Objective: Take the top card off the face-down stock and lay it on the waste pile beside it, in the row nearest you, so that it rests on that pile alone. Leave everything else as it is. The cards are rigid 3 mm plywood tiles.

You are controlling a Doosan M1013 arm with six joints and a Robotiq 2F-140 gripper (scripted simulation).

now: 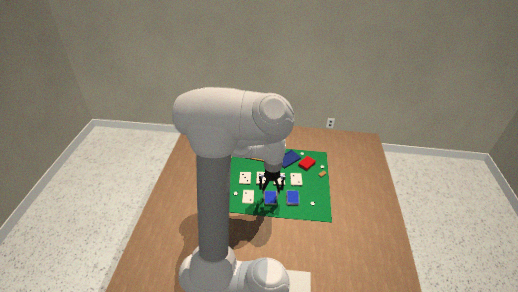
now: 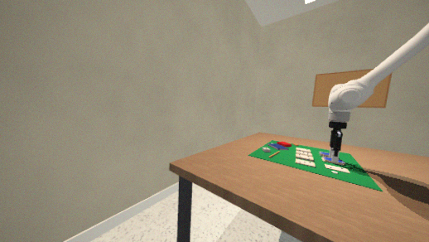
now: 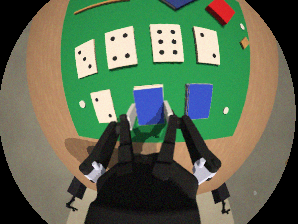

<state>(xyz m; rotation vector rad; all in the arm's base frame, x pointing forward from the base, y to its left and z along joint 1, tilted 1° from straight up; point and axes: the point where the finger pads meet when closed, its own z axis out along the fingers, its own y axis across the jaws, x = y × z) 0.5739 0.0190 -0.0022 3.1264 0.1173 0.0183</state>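
The face-up card is 12 cm to the left of my hand and 4 cm below it. From my hand the other things lie so: green mat (15 cm ahead, 3 cm to the right, 5 cm below); red block (29 cm ahead, 21 cm to the right, 3 cm below); pencil (30 cm ahead, 12 cm to the left, 4 cm below).
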